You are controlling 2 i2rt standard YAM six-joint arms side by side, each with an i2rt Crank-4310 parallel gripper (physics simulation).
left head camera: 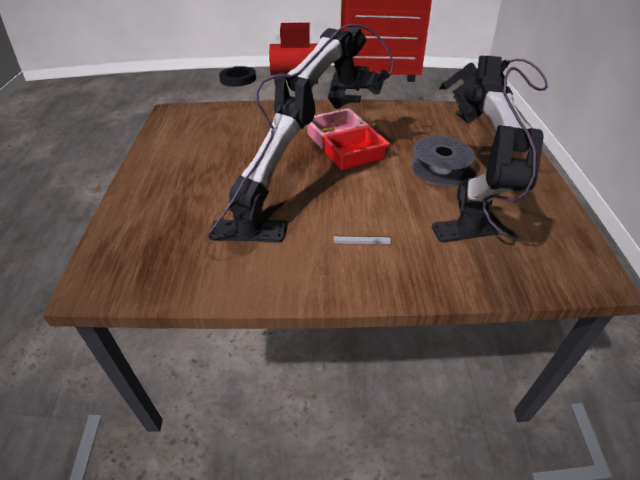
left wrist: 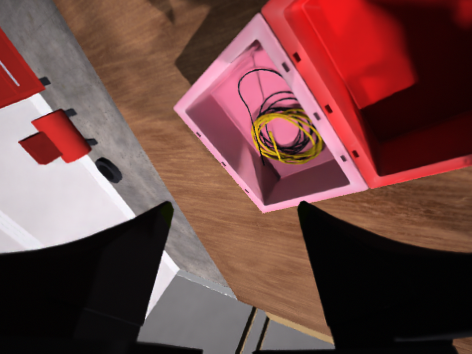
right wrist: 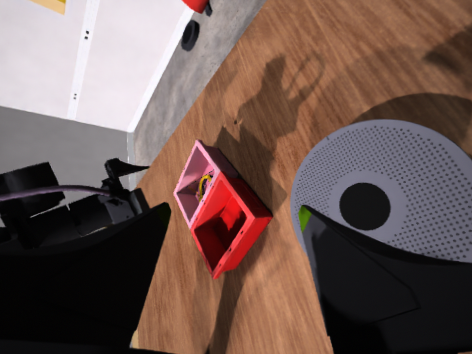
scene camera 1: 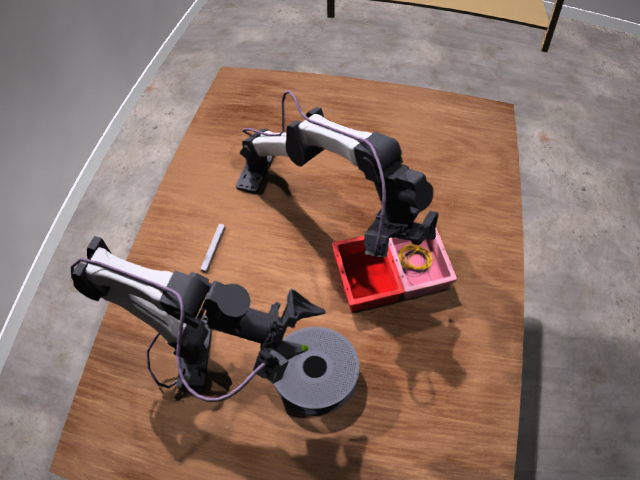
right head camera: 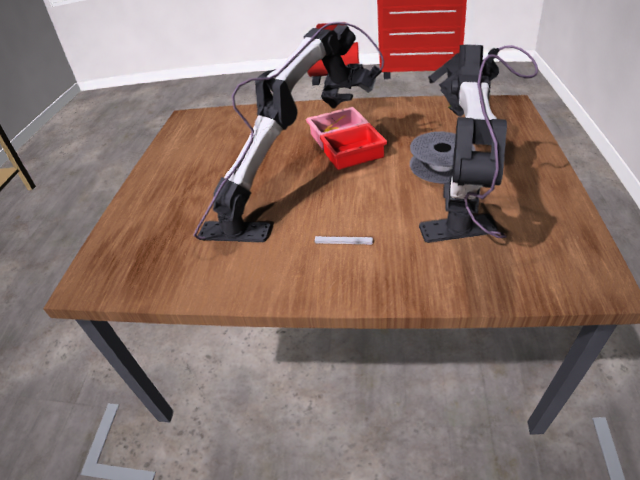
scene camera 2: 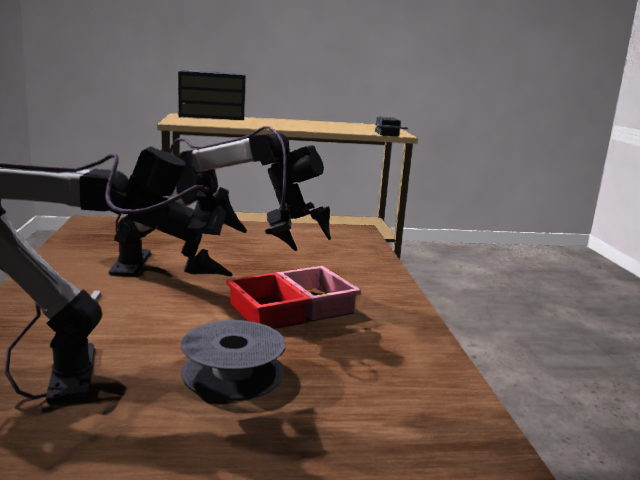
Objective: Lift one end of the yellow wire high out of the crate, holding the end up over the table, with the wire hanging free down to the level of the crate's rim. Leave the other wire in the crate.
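Frame: origin at the left arm's base, x ahead, y left, z up, level; centimetres.
Where they show: left gripper, between the fingertips: (left head camera: 339,98) (left wrist: 235,204) (right wrist: 157,186) (right head camera: 337,97) (scene camera 2: 312,245); right gripper, between the fingertips: (left head camera: 448,100) (right wrist: 234,207) (scene camera 1: 316,330) (right head camera: 440,93) (scene camera 2: 239,253); left arm's base, origin of its link: (left head camera: 247,232) (scene camera 1: 257,166) (right head camera: 234,232) (scene camera 2: 130,263); right arm's base, origin of its link: (left head camera: 467,229) (scene camera 1: 195,353) (right head camera: 458,229) (scene camera 2: 72,373).
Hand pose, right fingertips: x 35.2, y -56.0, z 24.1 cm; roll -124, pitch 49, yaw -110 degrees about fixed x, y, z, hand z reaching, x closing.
Things, the pixels of their centre, and the offset from my right fingertips. "spot": a spot on its surface instead.
- yellow wire, a spot on its surface: (left wrist: 256,132) spot: dx +19.7, dy +34.4, dz -22.3 cm
- pink crate, middle of its body: (left wrist: 271,130) (scene camera 2: 317,292) (scene camera 1: 418,261) (right wrist: 203,184) (right head camera: 337,128) (left head camera: 335,128) dx +17.2, dy +33.4, dz -21.0 cm
- black wire, a spot on its surface: (left wrist: 239,90) spot: dx +21.6, dy +29.4, dz -23.7 cm
- empty red crate, middle of its body: (left wrist: 418,48) (right wrist: 228,224) (scene camera 2: 267,300) (scene camera 1: 367,273) (right head camera: 353,146) (left head camera: 355,147) dx +5.0, dy +26.7, dz -21.0 cm
- grey spool, middle of its body: (right wrist: 372,206) (scene camera 2: 233,357) (scene camera 1: 315,371) (right head camera: 441,156) (left head camera: 442,159) dx -0.5, dy -1.7, dz -20.9 cm
- light grey bar, middle of its body: (right head camera: 343,240) (left head camera: 362,240) (scene camera 1: 212,247) dx -37.2, dy +25.1, dz -23.6 cm
The yellow wire (scene camera 1: 404,258) (scene camera 2: 316,292) (left wrist: 256,132) lies coiled in the pink crate (scene camera 1: 447,260) (scene camera 2: 333,307) (left wrist: 200,134), with one short straight piece crossing the coil. The black wire (left wrist: 239,90) lies in the same crate, partly under the yellow coil, with a loop spreading to one side. My left gripper (scene camera 2: 312,243) (left wrist: 235,204) is open and empty, tilted, well above the crates; in scene camera 1 it covers part of their rims. My right gripper (scene camera 1: 314,329) (scene camera 2: 238,252) (right wrist: 234,207) is open and empty, in the air near the spool.
An empty red crate (scene camera 1: 343,276) (scene camera 2: 284,316) adjoins the pink crate. A grey spool (scene camera 1: 336,361) (scene camera 2: 206,343) stands on the table near my right gripper. A light grey bar (left head camera: 361,240) (scene camera 1: 212,248) lies between the arm bases.
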